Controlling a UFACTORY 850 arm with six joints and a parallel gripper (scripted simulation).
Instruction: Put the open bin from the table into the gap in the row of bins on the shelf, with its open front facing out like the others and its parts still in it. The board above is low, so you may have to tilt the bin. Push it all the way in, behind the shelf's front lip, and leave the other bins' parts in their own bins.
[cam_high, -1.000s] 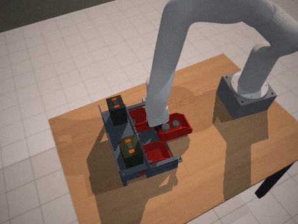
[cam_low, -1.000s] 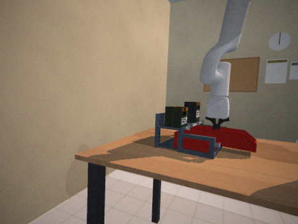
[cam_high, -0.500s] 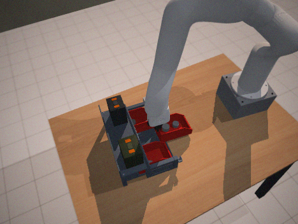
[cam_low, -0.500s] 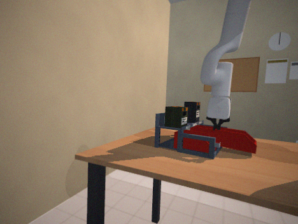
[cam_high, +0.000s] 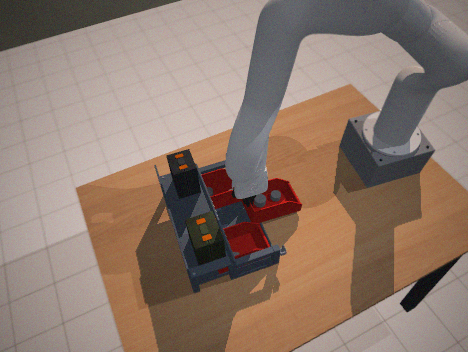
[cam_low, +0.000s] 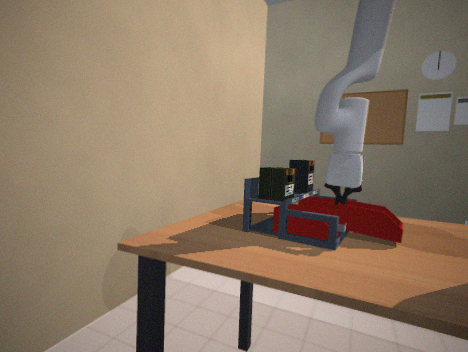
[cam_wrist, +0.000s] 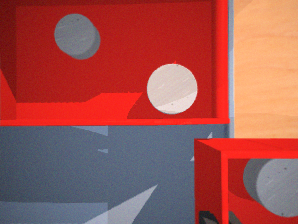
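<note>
Now: hand 10 cm short of the blue-grey shelf, 3 cm to the left of it and 3 cm above it. From my hand the other things lie so: grey disc: 9 cm to the right, 8 cm below.
</note>
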